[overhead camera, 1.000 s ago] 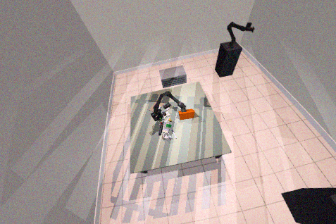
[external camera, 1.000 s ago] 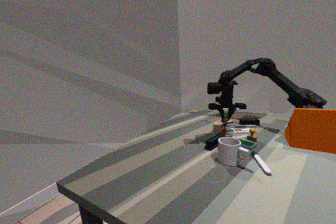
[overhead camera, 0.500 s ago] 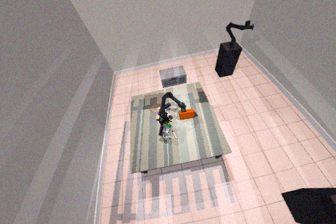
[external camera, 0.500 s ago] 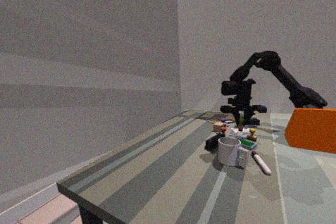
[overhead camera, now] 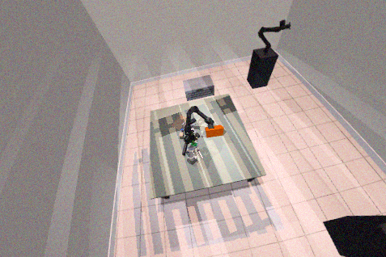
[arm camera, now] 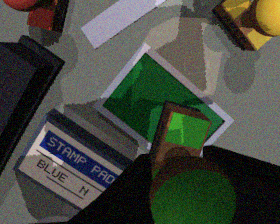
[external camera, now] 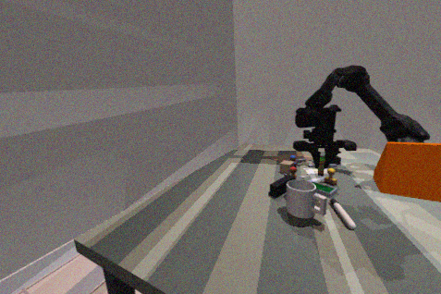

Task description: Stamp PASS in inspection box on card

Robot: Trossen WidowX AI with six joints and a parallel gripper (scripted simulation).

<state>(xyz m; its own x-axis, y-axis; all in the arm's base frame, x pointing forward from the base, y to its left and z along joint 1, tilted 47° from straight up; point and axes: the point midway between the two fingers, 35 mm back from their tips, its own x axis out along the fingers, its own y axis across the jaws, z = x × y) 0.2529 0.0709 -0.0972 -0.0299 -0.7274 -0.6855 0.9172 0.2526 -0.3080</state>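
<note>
My gripper tip is 8 cm above the green ink pad. Round my gripper tip: green-knobbed stamp (right at my gripper tip); yellow-knobbed stamp (4 cm behind, 8 cm to the right, 7 cm below); red-topped stamp (10 cm ahead, 6 cm to the right, 7 cm below).
</note>
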